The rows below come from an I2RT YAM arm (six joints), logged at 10 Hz.
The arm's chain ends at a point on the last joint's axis. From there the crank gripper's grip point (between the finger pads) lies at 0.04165 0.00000 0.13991 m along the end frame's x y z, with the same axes.
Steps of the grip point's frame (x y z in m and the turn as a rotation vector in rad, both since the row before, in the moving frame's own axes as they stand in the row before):
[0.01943 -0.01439 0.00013 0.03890 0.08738 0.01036]
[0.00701 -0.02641 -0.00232 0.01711 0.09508 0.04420]
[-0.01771 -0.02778 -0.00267 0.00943 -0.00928 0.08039]
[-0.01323 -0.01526 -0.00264 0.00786 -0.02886 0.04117]
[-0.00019 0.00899 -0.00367 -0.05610 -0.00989 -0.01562]
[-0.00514 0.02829 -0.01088 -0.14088 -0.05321 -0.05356]
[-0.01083 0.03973 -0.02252 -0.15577 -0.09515 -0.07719]
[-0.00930 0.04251 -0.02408 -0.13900 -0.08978 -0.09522]
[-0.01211 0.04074 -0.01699 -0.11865 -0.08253 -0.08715]
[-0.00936 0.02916 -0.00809 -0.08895 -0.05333 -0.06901]
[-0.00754 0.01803 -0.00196 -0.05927 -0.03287 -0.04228]
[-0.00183 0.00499 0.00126 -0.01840 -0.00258 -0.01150]
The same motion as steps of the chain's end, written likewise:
[0.00736 -0.00952 0.00439 0.03890 0.08738 0.01036]
[-0.00609 -0.02619 0.00227 0.01711 0.09508 0.04420]
[-0.01633 -0.02975 -0.00306 0.00943 -0.00928 0.08039]
[-0.00916 -0.01579 -0.00379 0.00786 -0.02886 0.04117]
[0.00114 0.00177 -0.00387 -0.05610 -0.00989 -0.01562]
[0.00186 0.01053 -0.01166 -0.14088 -0.05321 -0.05356]
[0.00187 0.02045 -0.02438 -0.15577 -0.09515 -0.07719]
[0.00262 0.02627 -0.02616 -0.13900 -0.08978 -0.09522]
[-0.00104 0.02713 -0.01917 -0.11865 -0.08253 -0.08715]
[-0.00219 0.01926 -0.00968 -0.08895 -0.05333 -0.06901]
[-0.00306 0.01137 -0.00306 -0.05927 -0.03287 -0.04228]
[-0.00148 0.00289 0.00117 -0.01840 -0.00258 -0.01150]

